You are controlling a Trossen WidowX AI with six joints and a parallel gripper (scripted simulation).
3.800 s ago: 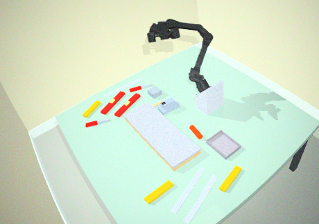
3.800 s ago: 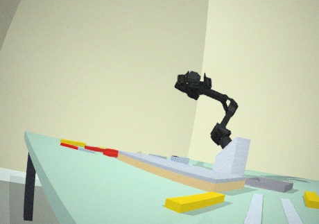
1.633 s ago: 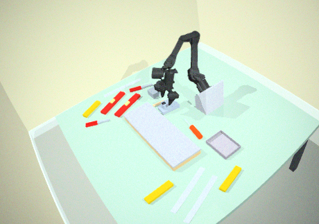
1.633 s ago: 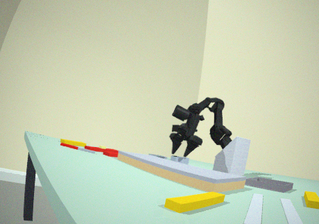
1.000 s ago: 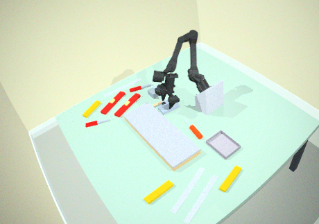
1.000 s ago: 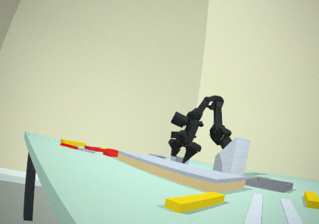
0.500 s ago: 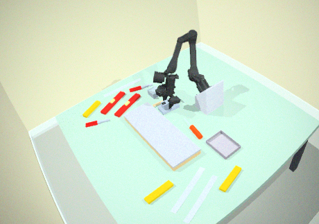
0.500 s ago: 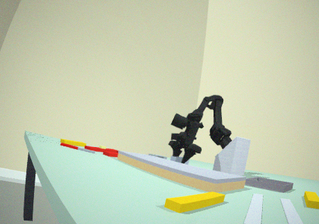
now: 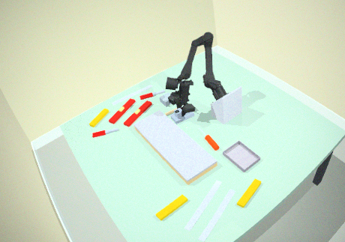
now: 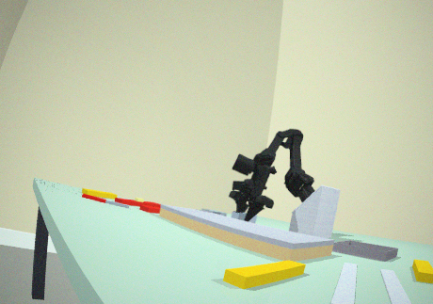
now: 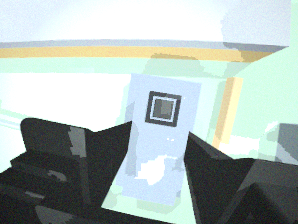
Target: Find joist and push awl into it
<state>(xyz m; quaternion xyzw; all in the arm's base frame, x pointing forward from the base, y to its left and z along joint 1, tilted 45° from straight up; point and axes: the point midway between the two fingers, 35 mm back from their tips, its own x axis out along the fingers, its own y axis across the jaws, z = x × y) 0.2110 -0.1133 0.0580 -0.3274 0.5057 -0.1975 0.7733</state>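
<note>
My gripper tip is now 70 mm to the left of the thin wooden tool, 20 mm above it and 10 mm past it. The rest, counted from my gripper tip: stud finder (20 mm above, 10 mm ahead); then small grey box (180 mm to the right, 10 mm below); then square indicator (30 mm above, 20 mm ahead).
</note>
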